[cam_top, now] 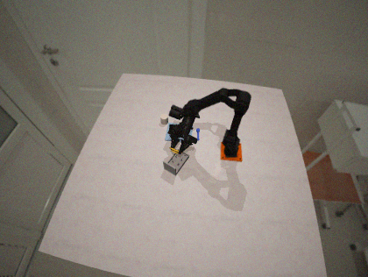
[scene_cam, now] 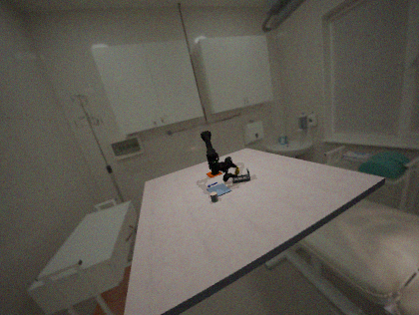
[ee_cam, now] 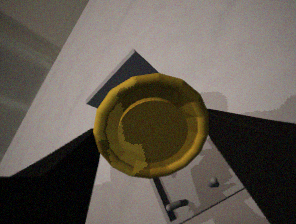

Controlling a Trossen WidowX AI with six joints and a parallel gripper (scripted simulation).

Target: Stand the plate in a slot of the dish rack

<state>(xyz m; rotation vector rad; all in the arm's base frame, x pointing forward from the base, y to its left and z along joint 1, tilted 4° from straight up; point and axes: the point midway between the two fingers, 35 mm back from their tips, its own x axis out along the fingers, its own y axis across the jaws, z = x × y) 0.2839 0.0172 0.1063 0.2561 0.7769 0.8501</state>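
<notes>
My gripper tip is now 5 cm above the grey dish rack, 2 cm to the right of it and 1 cm past it. Round my gripper tip: blue spoon 17 cm to the right, 13 cm behind, 7 cm below; yellow plate 1 cm to the right; blue mat 18 cm to the right, 8 cm below, 2 cm behind.
</notes>
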